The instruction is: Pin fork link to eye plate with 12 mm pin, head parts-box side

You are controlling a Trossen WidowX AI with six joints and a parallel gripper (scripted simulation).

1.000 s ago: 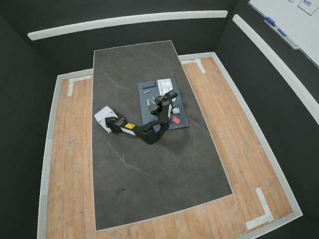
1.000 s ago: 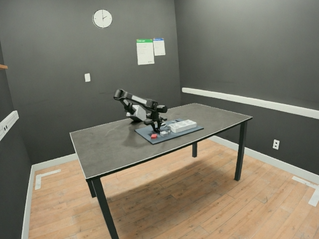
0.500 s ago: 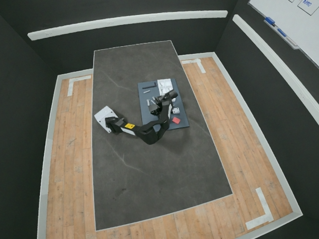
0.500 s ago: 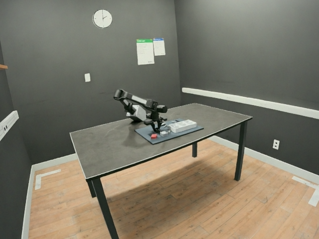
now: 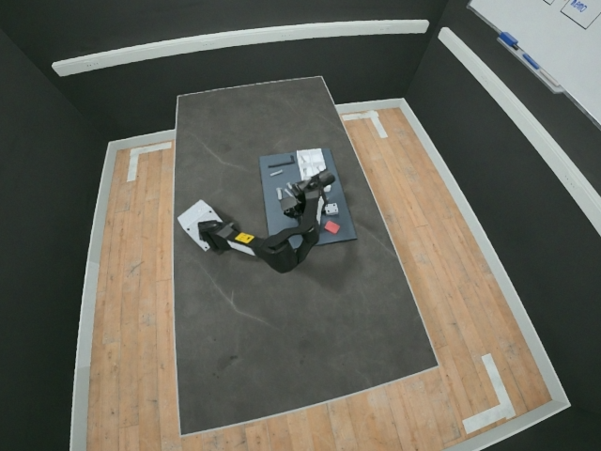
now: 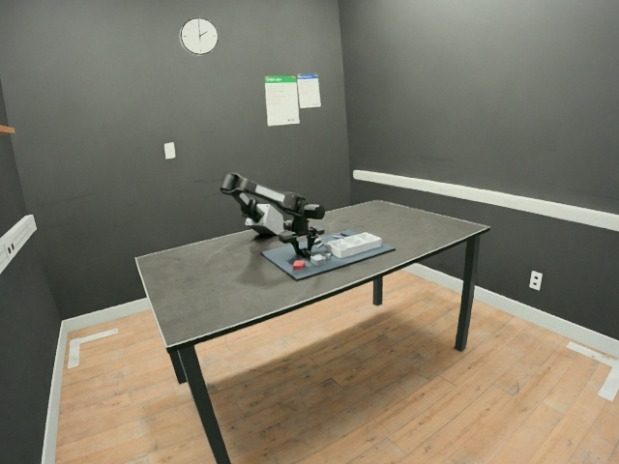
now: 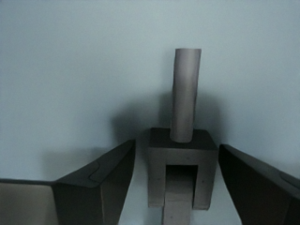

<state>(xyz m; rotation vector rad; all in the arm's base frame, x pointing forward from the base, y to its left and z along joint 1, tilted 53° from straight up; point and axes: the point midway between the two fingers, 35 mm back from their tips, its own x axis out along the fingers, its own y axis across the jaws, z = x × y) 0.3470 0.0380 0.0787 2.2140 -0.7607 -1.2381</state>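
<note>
My hand is 30 mm short of the eye plate, 30 mm above it and 10 mm to the left of it. The rest, counted from my hand: grey block (110 mm ahead, 30 mm to the right, 20 mm below); red block (100 mm to the right, 80 mm ahead, 30 mm below); blue-grey mat (90 mm to the left, 50 mm ahead, 40 mm below).
</note>
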